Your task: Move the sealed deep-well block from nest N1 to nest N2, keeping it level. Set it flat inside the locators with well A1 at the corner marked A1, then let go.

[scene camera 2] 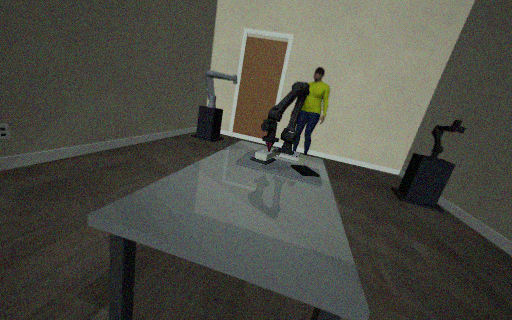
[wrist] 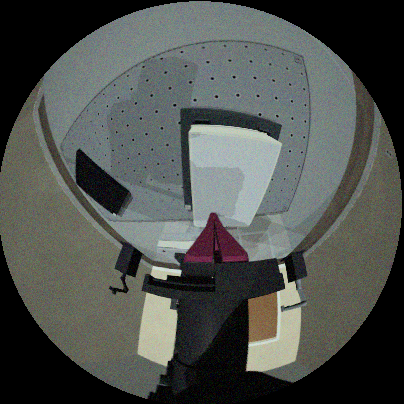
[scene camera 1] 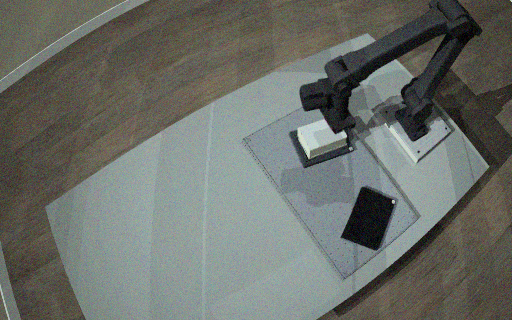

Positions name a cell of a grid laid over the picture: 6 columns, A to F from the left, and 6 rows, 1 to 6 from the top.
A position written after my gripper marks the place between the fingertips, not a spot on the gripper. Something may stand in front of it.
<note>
My gripper (wrist: D4) is shut, holding nothing. Also in view: a deep-well block (scene camera 1: D3). Also in view: a dark nest plate (wrist: C2) and a perforated plate (wrist: B2).
The deep-well block shows as well in the wrist view (wrist: D3).
</note>
